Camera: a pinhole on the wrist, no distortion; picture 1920 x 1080 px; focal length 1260.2 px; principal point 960.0 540.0 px. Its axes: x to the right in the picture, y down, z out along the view. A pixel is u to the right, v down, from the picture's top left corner.
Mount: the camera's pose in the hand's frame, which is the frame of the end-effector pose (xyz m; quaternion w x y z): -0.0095 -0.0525 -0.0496 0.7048 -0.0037 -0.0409 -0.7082
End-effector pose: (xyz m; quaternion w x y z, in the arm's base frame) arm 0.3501 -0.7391 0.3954 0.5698 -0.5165 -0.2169 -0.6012
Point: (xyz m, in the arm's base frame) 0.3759 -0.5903 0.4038
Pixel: 811 297
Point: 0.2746 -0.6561 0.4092
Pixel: 1595 206
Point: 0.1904 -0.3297 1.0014
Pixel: outside the picture
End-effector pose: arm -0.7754 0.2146 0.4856 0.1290 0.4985 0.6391 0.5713
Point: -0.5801 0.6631 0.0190
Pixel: 1732 786
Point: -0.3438 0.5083 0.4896
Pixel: 529 692
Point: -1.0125 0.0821 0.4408
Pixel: behind the camera
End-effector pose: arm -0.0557 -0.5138 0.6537 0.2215 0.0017 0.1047 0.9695
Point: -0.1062 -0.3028 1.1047
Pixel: 1086 913
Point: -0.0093 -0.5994 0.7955
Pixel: 109 88
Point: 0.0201 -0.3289 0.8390
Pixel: 1542 670
